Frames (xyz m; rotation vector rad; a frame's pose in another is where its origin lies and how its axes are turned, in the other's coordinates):
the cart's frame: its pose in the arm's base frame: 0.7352 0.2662 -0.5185 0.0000 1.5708 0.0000
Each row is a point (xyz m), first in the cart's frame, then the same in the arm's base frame.
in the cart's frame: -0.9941 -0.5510 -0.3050
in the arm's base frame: 0.4302 -0.2848 0.4756
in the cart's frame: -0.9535 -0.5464 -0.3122
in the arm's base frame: 0.4230 -0.2802 0.4350
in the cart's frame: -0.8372 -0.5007 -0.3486
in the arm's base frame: 0.3866 -0.2345 0.3187
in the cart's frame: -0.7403 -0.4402 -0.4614
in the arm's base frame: 0.2738 -0.1740 0.2218
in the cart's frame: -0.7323 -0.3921 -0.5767
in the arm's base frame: 0.1585 -0.1259 0.2138
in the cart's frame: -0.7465 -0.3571 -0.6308
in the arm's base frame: 0.1044 -0.0909 0.2280
